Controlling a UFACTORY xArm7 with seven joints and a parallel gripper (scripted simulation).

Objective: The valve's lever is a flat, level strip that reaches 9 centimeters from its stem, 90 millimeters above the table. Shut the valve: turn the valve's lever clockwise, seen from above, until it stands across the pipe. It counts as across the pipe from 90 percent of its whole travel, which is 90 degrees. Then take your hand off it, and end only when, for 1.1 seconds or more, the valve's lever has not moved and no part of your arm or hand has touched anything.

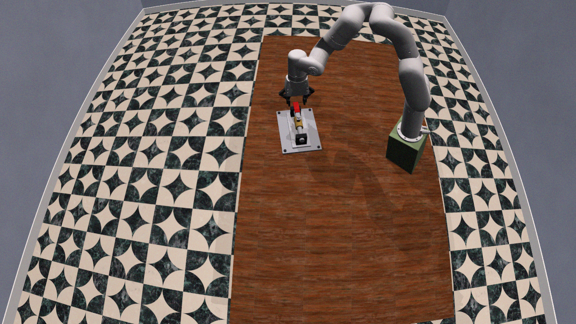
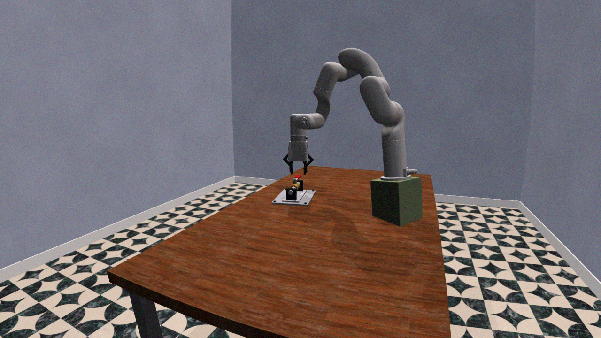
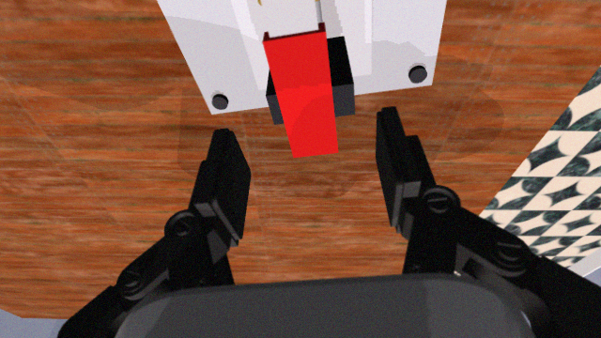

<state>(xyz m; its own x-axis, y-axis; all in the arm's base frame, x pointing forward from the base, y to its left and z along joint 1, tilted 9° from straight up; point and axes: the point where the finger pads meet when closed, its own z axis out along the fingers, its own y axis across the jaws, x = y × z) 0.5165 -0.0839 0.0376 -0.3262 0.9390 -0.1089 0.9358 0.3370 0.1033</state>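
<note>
The red lever lies 10 mm behind my hand, 40 mm to the left of it and 30 mm below it.
</note>
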